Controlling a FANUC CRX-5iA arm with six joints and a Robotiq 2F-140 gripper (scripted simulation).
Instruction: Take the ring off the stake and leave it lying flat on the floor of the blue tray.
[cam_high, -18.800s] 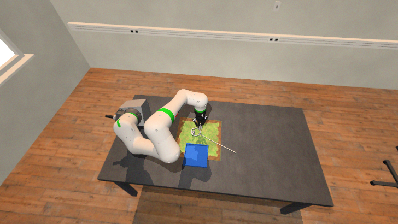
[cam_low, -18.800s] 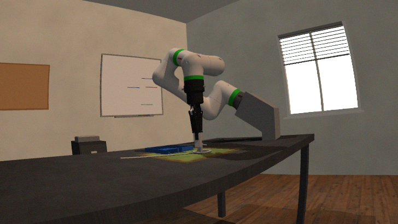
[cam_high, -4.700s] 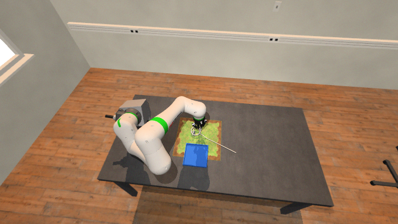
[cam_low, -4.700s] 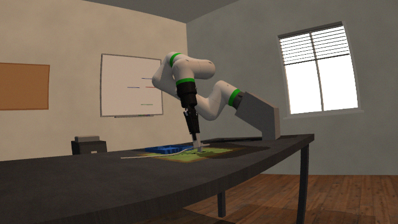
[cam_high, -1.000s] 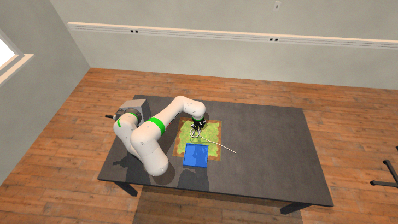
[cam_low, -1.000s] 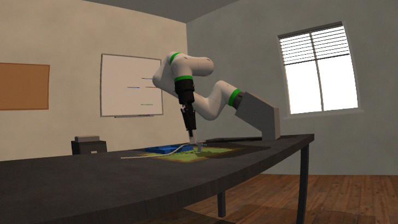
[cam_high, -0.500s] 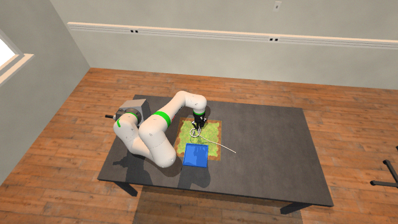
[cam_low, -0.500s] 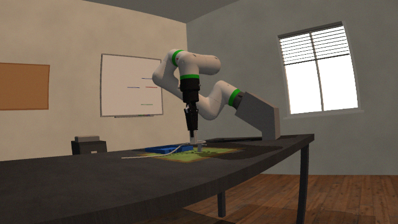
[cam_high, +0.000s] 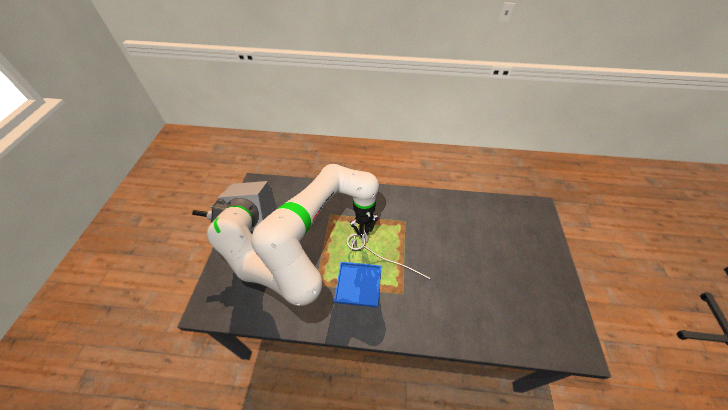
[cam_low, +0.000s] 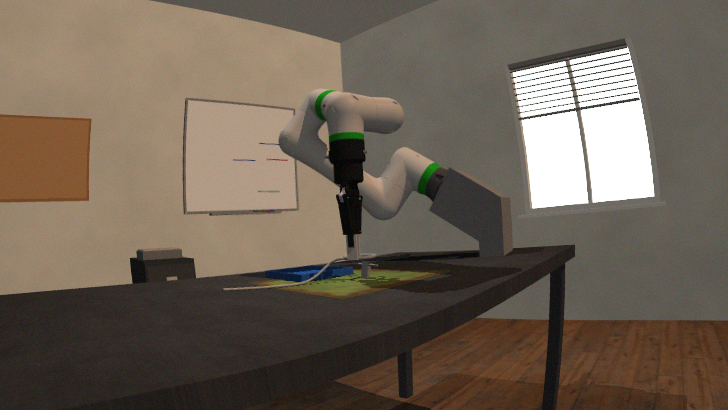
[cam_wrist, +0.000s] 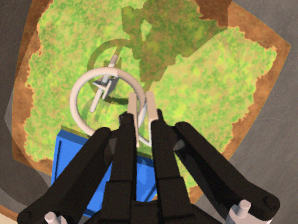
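The blue tray is 2 cm behind my hand, 21 cm to the right of it and 8 cm below it. The rest, counted from my hand: ring (4 cm behind, 1 cm to the right, 3 cm below); then grey stake (4 cm behind, 6 cm below).
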